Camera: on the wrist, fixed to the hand. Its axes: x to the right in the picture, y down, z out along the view.
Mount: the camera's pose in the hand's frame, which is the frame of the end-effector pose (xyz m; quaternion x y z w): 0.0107 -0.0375 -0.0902 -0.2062 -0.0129 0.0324 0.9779
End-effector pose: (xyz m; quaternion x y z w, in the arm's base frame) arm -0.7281 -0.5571 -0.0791 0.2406 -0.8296 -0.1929 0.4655
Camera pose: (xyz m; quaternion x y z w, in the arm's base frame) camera -0.6467 -0.6023 -0.0478 0.1099 -0.7853 -0.3477 0.5004
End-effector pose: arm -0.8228 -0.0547 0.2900 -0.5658 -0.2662 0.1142 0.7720
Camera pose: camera -0.7699 -0.1354 0.3084 -0.7196 -0.2755 0.0891 0.6311
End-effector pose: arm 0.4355 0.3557 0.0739 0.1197 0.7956 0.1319 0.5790
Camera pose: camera 0.3449 0.3178 0.0779 0.0251 0.7395 0.3103 0.5969
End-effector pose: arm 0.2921 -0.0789 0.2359 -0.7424 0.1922 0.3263 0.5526
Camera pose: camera 0.3485 -0.1516 0.2704 -0.8295 0.1376 0.3862 0.3792
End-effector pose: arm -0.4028 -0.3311 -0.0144 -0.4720 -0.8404 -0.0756 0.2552
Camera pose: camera -0.4063 -0.3766 0.0726 -0.5424 -0.7943 -0.2329 0.1438
